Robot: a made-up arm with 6 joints.
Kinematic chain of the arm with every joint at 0, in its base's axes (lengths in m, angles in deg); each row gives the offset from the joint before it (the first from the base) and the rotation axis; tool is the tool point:
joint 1: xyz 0 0 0.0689 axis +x
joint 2: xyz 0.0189 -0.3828 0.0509 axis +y
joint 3: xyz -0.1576 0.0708 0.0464 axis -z
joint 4: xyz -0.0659 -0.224 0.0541 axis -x
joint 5: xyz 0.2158 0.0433 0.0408 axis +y
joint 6: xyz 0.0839 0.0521 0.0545 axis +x
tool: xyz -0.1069 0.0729 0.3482
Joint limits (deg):
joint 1: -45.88..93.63
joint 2: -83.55..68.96
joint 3: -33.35..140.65
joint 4: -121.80..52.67
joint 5: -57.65..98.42
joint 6: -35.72..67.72
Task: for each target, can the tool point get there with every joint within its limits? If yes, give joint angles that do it. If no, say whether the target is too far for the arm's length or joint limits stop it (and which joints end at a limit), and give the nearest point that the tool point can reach.
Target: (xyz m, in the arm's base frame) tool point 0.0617 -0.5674 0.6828
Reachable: yes | joints 16.43 40.36 92.01 -21.11 -8.36 5.92
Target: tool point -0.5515 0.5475 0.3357
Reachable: no: joint limits stop it (at a limit: joint 1, joint 3, joint 4) | nearest point -0.5244 0.4981 0.3507 | short by 0.058 m
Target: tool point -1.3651 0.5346 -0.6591
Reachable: no: too far | nearest point -0.8030 0.3034 -0.4688 | short by 0.637 m
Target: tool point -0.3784 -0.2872 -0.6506
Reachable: yes | joints 68.77 -41.36 8.68 -36.46 -44.77 51.46
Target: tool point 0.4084 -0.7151 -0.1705
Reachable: yes | joints 31.10 47.06 18.24 -5.04 56.93 35.77
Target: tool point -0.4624 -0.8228 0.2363
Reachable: yes | joints -25.43 -55.66 101.32 -52.28 86.40 6.93
